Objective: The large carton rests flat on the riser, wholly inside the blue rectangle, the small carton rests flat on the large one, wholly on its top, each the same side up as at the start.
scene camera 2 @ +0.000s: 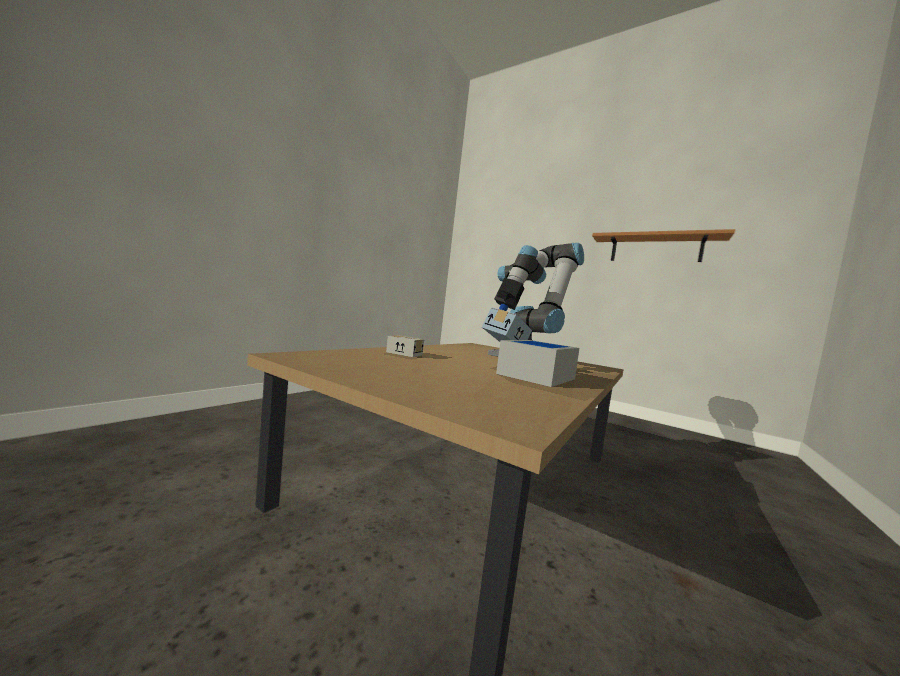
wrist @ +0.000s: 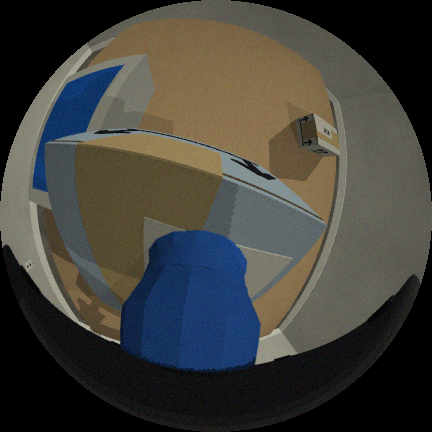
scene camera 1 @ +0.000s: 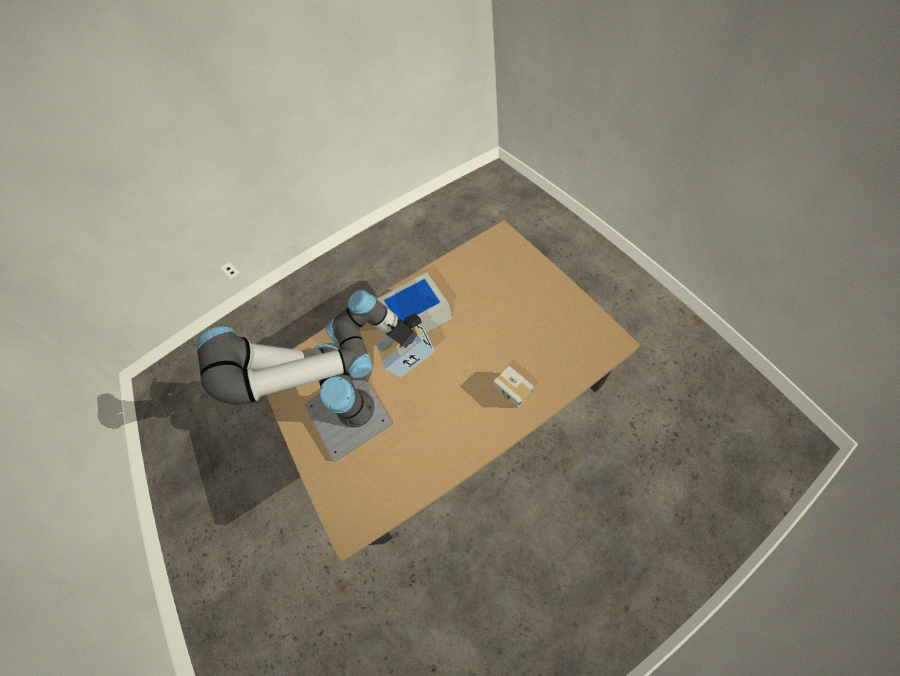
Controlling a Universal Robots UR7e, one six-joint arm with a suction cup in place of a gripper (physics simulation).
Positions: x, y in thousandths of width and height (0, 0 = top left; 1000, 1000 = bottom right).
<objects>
large carton: scene camera 2 558, 482; wrist 260, 446; scene camera 1 442, 532
riser: scene camera 2 609, 539; wrist 258, 219; scene camera 1 468, 439
</objects>
